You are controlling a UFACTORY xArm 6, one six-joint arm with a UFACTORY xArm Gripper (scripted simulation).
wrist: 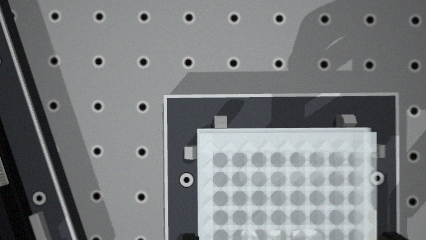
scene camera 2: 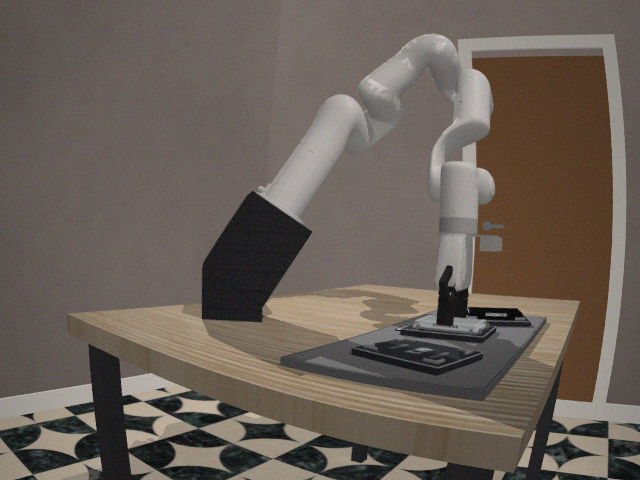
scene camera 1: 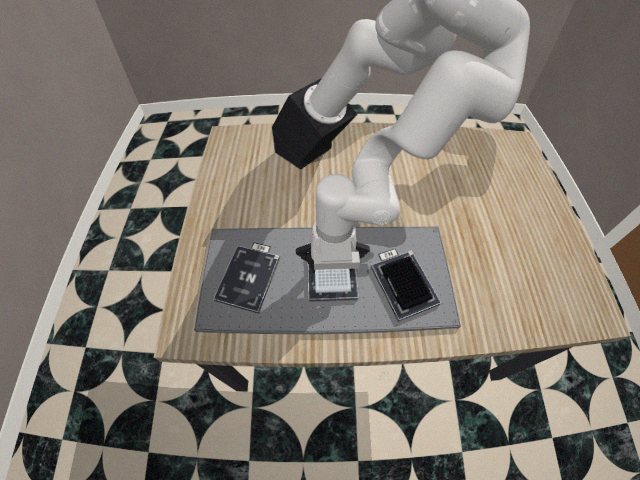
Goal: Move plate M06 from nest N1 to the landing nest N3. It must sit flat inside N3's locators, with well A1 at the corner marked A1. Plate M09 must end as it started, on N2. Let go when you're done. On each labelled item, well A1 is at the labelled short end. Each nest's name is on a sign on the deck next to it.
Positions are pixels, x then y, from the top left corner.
Scene:
well plate M06: wrist; scene camera 2; scene camera 1 333,280
same spot on well plate M06: (scene camera 2: 460,325) = (wrist: 376,201)
same spot on nest N1: (scene camera 1: 233,297) = (scene camera 2: 447,358)

